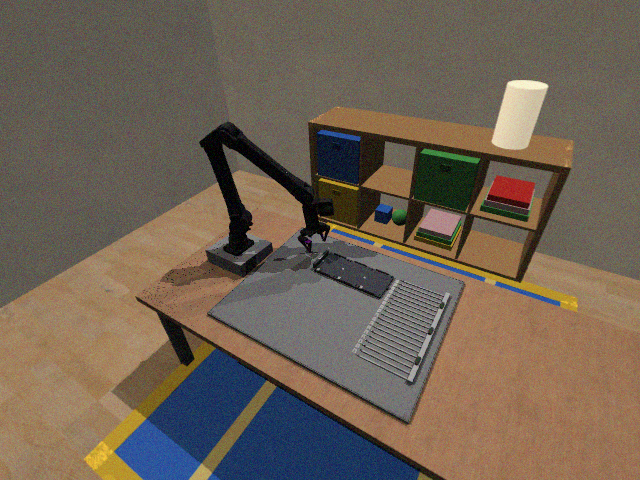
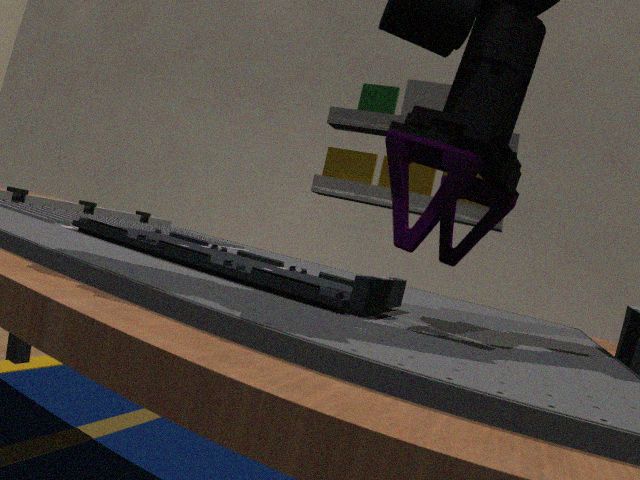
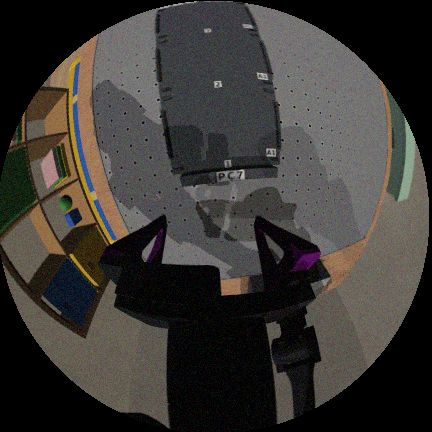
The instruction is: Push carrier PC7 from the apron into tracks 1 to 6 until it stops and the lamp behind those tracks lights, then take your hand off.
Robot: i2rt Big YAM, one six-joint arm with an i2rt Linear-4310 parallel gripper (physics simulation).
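Frame: origin at the arm's base, x right, y ahead, z up, level; millimetres.
Where they show: gripper, fingertip midpoint: (image 1: 316,246) (image 2: 427,257) (image 3: 210,219); arm's base, link origin: (image 1: 239,247).
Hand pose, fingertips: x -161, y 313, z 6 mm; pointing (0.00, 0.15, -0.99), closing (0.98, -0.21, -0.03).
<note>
Each offset is from my fingertips to the centre of the thing. "*": to the spot under its first point. Level surfaces: height alone.
Carrier PC7 {dz -40, dx +36, dy +193 mm} (image 1: 354,274) (image 3: 220,110) is a long dark flat piece on the grey board. Its raised end block {* dz -37, dx +4, dy +31 mm} (image 2: 379,294) (image 3: 230,175) faces my gripper. Its far end lies close to the near ends of the tracks {* dz -55, dx +199, dy +367 mm} (image 1: 375,316), at their back part; whether it touches them I cannot tell. Behind the tracks runs a light bar {* dz -39, dx +248, dy +563 mm} (image 1: 424,345) with dark green lamps (image 1: 442,305) (image 1: 430,330) (image 1: 417,360); none looks lit. My gripper (image 1: 316,245) (image 2: 427,257) (image 3: 210,219) is open and empty, above the board, behind the PC7 end block and apart from it.
The grey board {dz -55 mm} (image 1: 310,320) (image 2: 310,335) lies on the wooden table {dz -68 mm} (image 1: 516,372). The arm's base (image 1: 240,254) stands at its left. A cube shelf (image 1: 403,126) with bins and a white cylinder (image 1: 519,114) stands beyond the table. Wall shelves (image 2: 356,196) show behind the gripper.
</note>
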